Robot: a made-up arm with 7 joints.
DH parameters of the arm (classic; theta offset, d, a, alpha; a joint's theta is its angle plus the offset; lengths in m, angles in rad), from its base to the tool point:
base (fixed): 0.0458 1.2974 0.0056 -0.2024
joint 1: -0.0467 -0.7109 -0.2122 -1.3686
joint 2: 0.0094 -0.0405 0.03 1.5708
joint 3: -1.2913 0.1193 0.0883 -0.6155
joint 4: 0 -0.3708 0.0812 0.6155
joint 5: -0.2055 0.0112 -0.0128 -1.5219
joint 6: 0 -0.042 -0.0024 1.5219
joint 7: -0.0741 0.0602 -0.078 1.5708
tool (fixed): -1.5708 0.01 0 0
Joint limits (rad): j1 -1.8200..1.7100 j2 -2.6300..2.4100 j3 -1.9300..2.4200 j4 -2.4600..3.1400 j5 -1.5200..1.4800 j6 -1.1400..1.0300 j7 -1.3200..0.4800
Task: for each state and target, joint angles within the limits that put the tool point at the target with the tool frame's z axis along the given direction. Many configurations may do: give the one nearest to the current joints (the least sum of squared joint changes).
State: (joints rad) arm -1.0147 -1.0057 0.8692 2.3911 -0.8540 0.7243 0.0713
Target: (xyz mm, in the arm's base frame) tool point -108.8 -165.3 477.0 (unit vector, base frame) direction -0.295 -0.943 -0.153
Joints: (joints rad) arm -1.7048 -0.6048 1.2112 2.6543 -0.4596 0.9977 0.3941
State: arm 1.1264 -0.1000 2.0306 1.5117 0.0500 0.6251 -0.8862
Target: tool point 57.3 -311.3 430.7 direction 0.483 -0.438 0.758
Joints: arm 0.9009 0.1816 1.3554 1.1078 -0.1888 0.3002 -1.2070
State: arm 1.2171 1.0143 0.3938 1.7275 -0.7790 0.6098 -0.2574
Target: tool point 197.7 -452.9 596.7 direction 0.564 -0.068 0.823
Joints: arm 1.7039 0.6695 0.0893 1.5956 -1.5191 0.2628 0.3074
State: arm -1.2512 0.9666 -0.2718 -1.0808 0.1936 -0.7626 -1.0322
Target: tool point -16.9 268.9 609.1 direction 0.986 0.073 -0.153
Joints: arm -1.8200 1.1756 -0.3665 -0.7815 0.0936 -0.0283 -0.8655
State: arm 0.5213 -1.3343 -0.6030 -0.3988 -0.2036 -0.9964 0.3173
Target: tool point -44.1 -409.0 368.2 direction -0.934 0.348 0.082
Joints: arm 1.1428 -0.5810 -0.4447 -0.6013 -0.7001 -1.1214 0.4539
